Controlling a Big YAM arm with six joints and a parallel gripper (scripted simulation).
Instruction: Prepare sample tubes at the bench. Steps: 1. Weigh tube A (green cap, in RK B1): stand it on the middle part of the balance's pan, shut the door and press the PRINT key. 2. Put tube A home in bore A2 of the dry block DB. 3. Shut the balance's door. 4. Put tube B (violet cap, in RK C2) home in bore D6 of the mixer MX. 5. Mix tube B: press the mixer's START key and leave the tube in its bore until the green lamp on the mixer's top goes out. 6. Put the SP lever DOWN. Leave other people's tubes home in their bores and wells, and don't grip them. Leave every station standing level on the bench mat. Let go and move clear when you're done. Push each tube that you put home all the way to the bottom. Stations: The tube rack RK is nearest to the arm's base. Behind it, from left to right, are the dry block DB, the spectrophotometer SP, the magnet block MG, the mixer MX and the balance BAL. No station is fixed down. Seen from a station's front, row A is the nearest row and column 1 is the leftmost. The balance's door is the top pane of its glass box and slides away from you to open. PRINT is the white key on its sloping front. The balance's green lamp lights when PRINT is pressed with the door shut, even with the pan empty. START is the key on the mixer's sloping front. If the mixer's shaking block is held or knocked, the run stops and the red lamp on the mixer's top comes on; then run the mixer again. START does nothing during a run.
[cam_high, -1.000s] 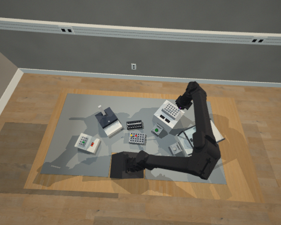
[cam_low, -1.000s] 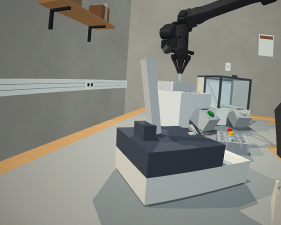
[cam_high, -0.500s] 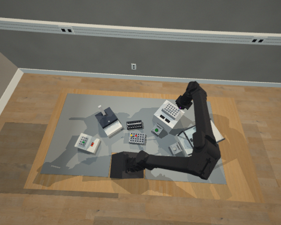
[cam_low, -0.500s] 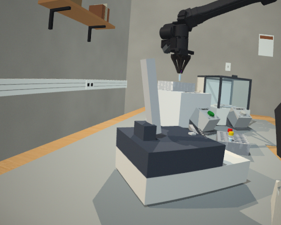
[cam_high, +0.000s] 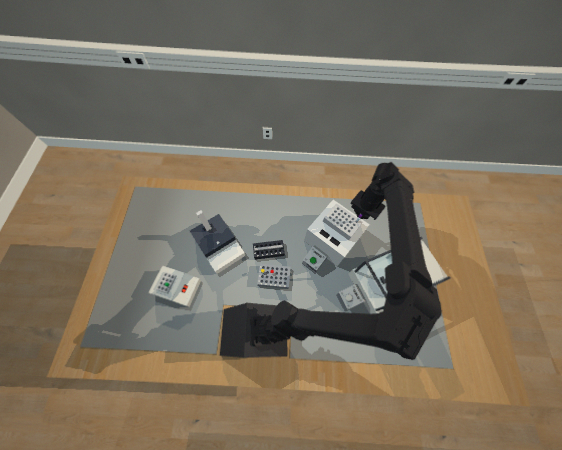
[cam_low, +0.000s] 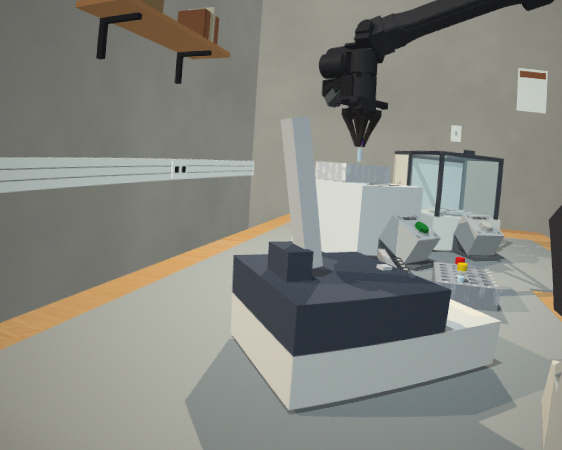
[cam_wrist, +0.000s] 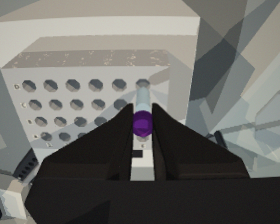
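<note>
Right now my hand is 20 mm above the violet-capped tube B. Also, from my hand: balance door (240 mm behind, 50 mm to the right); mixer block (10 mm ahead, 50 mm to the left, 60 mm below); green start key (110 mm behind, 180 mm to the left, 140 mm below).
</note>
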